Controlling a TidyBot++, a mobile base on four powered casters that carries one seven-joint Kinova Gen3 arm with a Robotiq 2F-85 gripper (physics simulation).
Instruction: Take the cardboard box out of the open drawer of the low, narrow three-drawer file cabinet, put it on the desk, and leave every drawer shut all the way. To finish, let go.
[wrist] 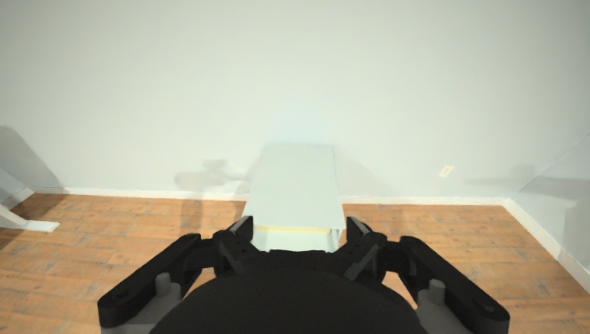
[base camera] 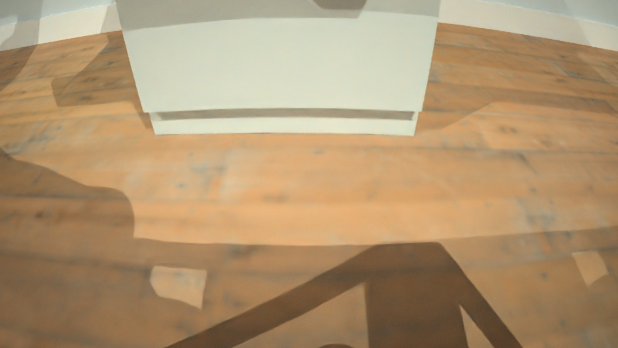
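The low, narrow white file cabinet (base camera: 280,65) (wrist: 298,185) stands against the wall, straight ahead. In the wrist view its top shows between the fingers, with part of the open top drawer (wrist: 295,240) in front of it and a thin yellowish strip at the cabinet's front edge. The cardboard box cannot be made out; the gripper hides most of the drawer. My gripper (wrist: 299,226) is open and empty, in front of the cabinet. In the base camera view the lower front of the cabinet shows. A white foot of the desk (wrist: 40,226) shows at the left edge of the wrist view.
A wall (wrist: 300,75) runs behind the cabinet, with a white baseboard (wrist: 150,194) and an outlet (wrist: 446,171). Another wall (wrist: 565,210) meets it at the right. Wooden floor (base camera: 300,185) lies in front of the cabinet, with shadows of the arm across it.
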